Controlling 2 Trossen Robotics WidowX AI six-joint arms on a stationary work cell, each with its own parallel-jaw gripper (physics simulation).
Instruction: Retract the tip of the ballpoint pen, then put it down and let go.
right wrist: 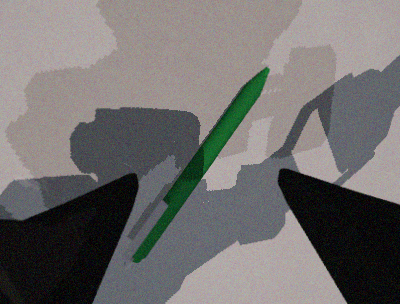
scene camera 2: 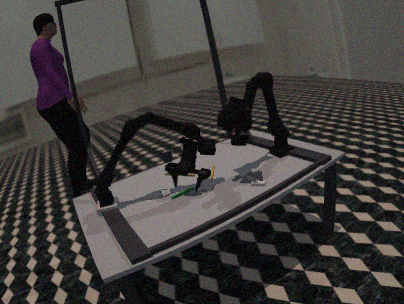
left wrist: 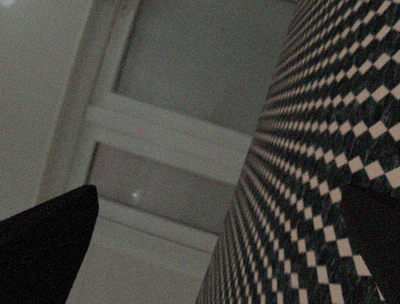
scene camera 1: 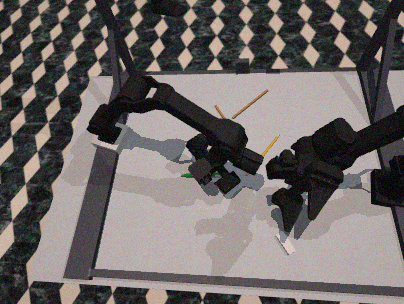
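Seen in the pictures: left gripper, between the fingertips: [scene camera 2: 248, 123] [left wrist: 221, 197] [scene camera 1: 298, 225]; right gripper, between the fingertips: [right wrist: 208, 177] [scene camera 2: 185, 189]; left arm's base, origin of its link: [scene camera 2: 281, 147] [scene camera 1: 394, 187]; right arm's base, origin of its link: [scene camera 2: 106, 202] [scene camera 1: 109, 134].
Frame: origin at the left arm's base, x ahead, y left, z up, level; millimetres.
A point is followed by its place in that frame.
The green ballpoint pen [scene camera 1: 187, 175] {y 72, x 596, z -19 mm} [scene camera 2: 181, 194] {y 69, x 568, z -25 mm} [right wrist: 220, 135] {y 63, x 562, z -19 mm} lies flat on the table top, slanting in the right wrist view. Its tapered end points to the upper right, its narrower end to the lower left; I cannot tell whether a tip sticks out. My right gripper [scene camera 2: 186, 188] {y 48, x 539, z -19 mm} [right wrist: 208, 177] {y 48, x 539, z -19 mm} is open above the pen, its fingers apart on either side of the narrower half and touching nothing that I can see. In scene camera 1 the right arm hides part of the pen. My left gripper [scene camera 1: 300, 224] {y 229, x 292, z 238 mm} [left wrist: 221, 197] {y 229, x 292, z 238 mm} is open and empty, held up away from the pen.
A yellow pencil [scene camera 1: 271, 145] {y -87, x 352, z -25 mm} [scene camera 2: 213, 172] {y -44, x 372, z -26 mm} lies between the arms. Two brown sticks [scene camera 1: 250, 104] {y -239, x 444, z -26 mm} [scene camera 1: 220, 111] {y -190, x 543, z -23 mm} lie farther back, one partly hidden by the right arm. A small white block [scene camera 1: 286, 245] {y 220, x 274, z -19 mm} [scene camera 2: 258, 183] {y 222, x 281, z -20 mm} lies near the left gripper. Dark rails edge the table.
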